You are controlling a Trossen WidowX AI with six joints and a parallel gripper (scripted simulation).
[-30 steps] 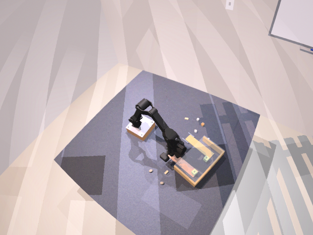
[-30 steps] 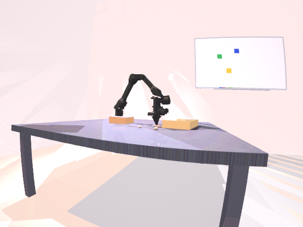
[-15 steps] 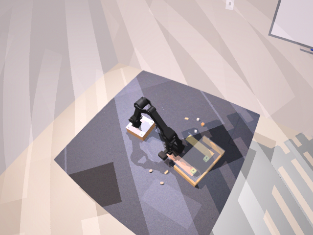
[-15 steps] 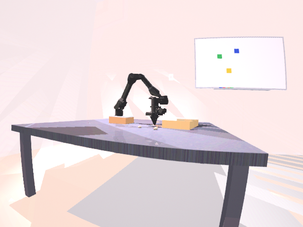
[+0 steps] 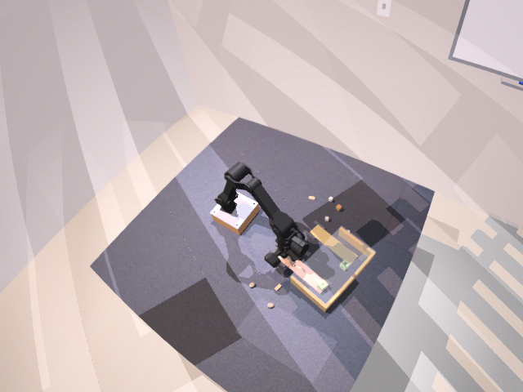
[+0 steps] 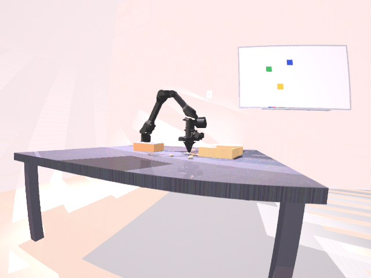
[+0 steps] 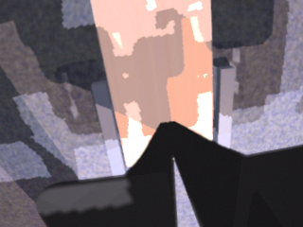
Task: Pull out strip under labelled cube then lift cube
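Right now the salmon strip is 9 cm ahead of my gripper tip, 3 cm to the right of it and 1 cm below it.
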